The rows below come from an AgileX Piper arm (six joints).
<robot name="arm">
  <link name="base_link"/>
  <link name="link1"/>
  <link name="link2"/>
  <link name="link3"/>
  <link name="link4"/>
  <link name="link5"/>
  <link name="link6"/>
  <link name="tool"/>
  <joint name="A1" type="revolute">
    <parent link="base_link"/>
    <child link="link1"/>
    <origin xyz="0 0 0.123" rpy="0 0 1.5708"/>
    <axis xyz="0 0 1"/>
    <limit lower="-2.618" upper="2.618"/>
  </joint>
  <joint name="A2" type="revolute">
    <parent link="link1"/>
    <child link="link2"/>
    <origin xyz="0 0 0" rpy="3.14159 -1.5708 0"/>
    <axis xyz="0 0 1"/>
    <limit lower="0" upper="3.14"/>
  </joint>
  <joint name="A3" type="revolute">
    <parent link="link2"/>
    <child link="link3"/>
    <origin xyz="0.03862 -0.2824 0" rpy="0 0 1.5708"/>
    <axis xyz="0 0 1"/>
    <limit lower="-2.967" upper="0"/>
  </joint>
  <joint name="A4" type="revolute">
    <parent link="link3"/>
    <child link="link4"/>
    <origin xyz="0.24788 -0.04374 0" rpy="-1.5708 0 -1.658"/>
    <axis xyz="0 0 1"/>
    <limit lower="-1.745" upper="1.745"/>
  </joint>
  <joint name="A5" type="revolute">
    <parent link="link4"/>
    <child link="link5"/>
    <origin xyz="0 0 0" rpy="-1.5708 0 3.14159"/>
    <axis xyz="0 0 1"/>
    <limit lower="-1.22" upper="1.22"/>
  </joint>
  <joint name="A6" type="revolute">
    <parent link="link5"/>
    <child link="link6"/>
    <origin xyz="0 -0.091 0" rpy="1.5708 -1.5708 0"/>
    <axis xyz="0 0 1"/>
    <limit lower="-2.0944" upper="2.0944"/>
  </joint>
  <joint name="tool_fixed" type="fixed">
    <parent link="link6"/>
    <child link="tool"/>
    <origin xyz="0 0 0" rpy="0 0 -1.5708"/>
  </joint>
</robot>
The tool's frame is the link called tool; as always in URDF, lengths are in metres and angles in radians.
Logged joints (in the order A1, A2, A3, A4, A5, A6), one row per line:
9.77 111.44 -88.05 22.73 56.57 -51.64
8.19 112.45 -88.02 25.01 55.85 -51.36
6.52 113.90 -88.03 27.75 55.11 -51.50
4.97 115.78 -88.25 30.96 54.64 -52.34
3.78 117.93 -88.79 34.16 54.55 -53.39
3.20 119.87 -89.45 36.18 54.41 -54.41
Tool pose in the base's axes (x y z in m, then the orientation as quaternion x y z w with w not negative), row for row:
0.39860 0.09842 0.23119 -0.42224 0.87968 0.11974 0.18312
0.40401 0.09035 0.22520 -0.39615 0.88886 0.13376 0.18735
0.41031 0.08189 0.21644 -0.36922 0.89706 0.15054 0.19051
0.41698 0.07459 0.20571 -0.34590 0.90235 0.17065 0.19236
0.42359 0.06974 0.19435 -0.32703 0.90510 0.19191 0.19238
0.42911 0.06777 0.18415 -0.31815 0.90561 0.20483 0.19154
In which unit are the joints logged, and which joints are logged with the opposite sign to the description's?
The joints are logged in degrees. Opposite sign: none.
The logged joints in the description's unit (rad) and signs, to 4 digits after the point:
0.1705 1.9450 -1.5368 0.3967 0.9873 -0.9013
0.1429 1.9626 -1.5362 0.4365 0.9748 -0.8964
0.1138 1.9879 -1.5364 0.4843 0.9619 -0.8988
0.0867 2.0207 -1.5403 0.5404 0.9536 -0.9135
0.0660 2.0583 -1.5497 0.5962 0.9521 -0.9318
0.0559 2.0921 -1.5612 0.6315 0.9496 -0.9496

